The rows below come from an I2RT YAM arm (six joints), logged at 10 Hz.
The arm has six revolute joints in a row. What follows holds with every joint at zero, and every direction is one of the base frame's.
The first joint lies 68 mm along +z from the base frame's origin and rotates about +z.
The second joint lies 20 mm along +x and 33.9 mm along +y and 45.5 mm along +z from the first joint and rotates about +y.
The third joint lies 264 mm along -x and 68.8 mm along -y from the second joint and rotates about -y.
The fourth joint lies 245 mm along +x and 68.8 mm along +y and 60 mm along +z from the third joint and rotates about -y.
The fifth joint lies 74 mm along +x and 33.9 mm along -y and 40.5 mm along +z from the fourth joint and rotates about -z.
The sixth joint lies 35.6 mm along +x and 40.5 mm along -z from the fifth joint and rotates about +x.
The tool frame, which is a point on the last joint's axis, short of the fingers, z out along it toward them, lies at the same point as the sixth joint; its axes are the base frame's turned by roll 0, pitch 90 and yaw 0 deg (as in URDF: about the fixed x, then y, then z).
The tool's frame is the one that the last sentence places.
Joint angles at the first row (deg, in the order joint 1, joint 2, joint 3, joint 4, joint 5, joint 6):
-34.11 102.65 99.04 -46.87 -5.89 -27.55
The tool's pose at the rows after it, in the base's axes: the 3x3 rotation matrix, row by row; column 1 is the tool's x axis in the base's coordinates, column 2 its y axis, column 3 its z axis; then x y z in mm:
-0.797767 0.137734 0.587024; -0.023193 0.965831 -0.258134; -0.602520 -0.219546 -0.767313; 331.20 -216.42 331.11
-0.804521 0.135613 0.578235; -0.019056 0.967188 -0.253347; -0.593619 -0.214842 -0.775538; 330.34 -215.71 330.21
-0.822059 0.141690 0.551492; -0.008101 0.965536 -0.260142; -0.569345 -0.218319 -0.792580; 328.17 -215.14 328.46
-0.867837 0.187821 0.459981; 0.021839 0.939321 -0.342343; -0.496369 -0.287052 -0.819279; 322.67 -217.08 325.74
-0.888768 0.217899 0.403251; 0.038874 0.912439 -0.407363; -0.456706 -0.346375 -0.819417; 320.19 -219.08 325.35
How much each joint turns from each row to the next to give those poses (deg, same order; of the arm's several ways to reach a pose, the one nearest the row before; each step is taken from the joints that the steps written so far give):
0.37 0.00 0.01 -0.07 -0.50 -0.18
0.03 0.00 -0.01 -0.74 0.06 0.00
0.00 0.00 0.01 -1.44 1.18 0.03
-0.07 0.00 -0.01 -2.32 6.80 0.02
0.00 0.00 0.00 -0.52 4.92 -0.02

